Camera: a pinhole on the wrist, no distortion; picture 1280 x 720 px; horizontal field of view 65.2 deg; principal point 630.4 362.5 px. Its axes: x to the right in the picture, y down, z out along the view. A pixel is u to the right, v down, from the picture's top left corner.
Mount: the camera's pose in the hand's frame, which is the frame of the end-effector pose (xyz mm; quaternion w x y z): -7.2 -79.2 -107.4 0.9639 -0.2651 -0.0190 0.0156
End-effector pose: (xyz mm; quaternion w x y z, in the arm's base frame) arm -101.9 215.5 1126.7 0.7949 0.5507 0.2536 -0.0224
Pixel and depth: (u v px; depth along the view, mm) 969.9 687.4 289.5
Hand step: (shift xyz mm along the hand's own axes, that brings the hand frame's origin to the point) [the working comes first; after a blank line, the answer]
In the camera's frame: 98.2 94.0 289.5

76.0 153.3 95.9
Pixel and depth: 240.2 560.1 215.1
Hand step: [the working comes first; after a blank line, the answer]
In the camera's frame: -83.9 42.5 215.1

-101.5 63.7 53.2
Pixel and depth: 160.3 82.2 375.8
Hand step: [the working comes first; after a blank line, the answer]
In the camera's frame: -176.5 -105.3 375.8

-198.3 15.1 264.2
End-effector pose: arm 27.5 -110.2 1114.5 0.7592 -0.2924 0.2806 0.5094
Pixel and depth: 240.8 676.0 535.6
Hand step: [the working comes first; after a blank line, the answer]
In the camera's frame: -208.5 167.8 535.6

-242.9 330.0 260.8
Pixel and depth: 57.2 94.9 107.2
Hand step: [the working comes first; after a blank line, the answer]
In the camera's frame: -61.4 -28.7 107.2

-72.8 -51.6 -2.4
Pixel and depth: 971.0 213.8 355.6
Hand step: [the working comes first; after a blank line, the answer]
In the camera's frame: 121.0 -52.8 355.6

98.8 61.8 228.4
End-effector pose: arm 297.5 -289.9 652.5 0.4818 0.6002 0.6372 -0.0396
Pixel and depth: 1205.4 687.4 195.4
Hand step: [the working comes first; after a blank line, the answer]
In the camera's frame: 112.3 63.4 195.4

94.9 79.5 31.1
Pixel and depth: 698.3 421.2 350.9
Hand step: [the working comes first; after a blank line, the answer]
In the camera's frame: 23.8 20.6 350.9

0.4 118.6 184.1
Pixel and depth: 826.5 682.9 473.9
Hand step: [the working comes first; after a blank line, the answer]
In the camera's frame: 92.9 151.7 473.9

61.2 296.8 224.5
